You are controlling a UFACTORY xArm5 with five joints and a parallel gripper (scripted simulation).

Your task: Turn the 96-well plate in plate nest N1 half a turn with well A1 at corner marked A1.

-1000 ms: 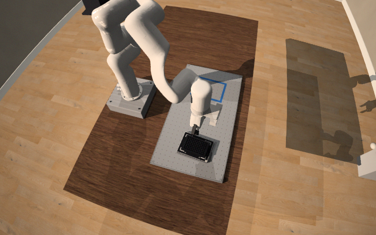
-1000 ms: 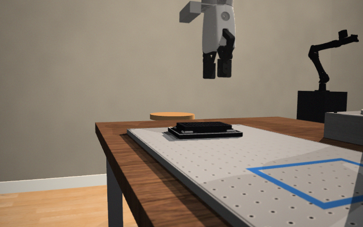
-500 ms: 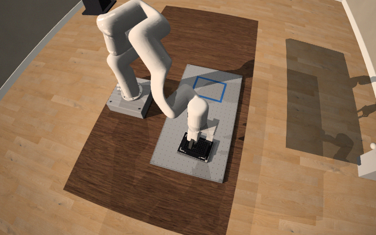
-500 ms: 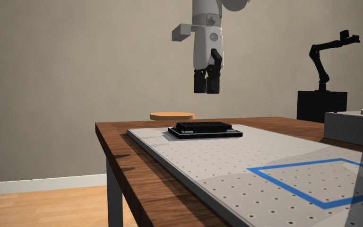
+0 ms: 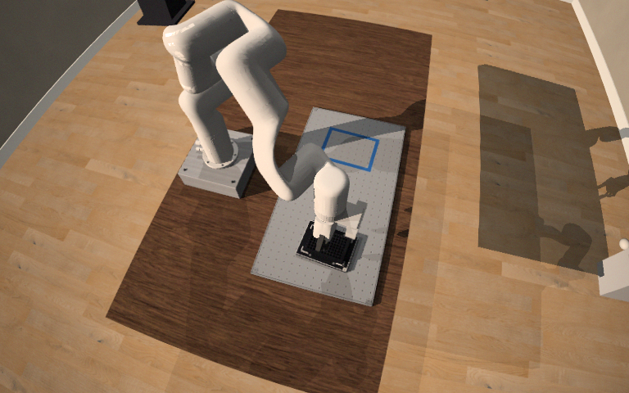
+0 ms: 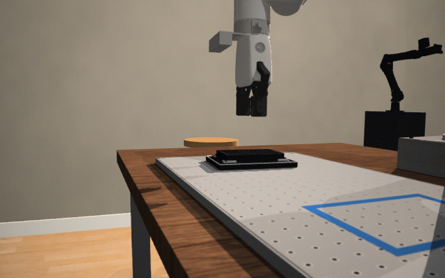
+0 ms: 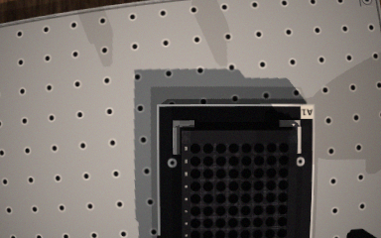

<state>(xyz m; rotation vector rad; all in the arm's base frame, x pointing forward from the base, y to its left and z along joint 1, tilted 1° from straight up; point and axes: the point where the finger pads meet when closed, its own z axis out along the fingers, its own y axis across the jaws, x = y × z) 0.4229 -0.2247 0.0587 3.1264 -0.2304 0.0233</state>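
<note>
Now: the black 96-well plate 9 cm below my hand. Also, from my hand: black plate nest (10 cm below).
</note>
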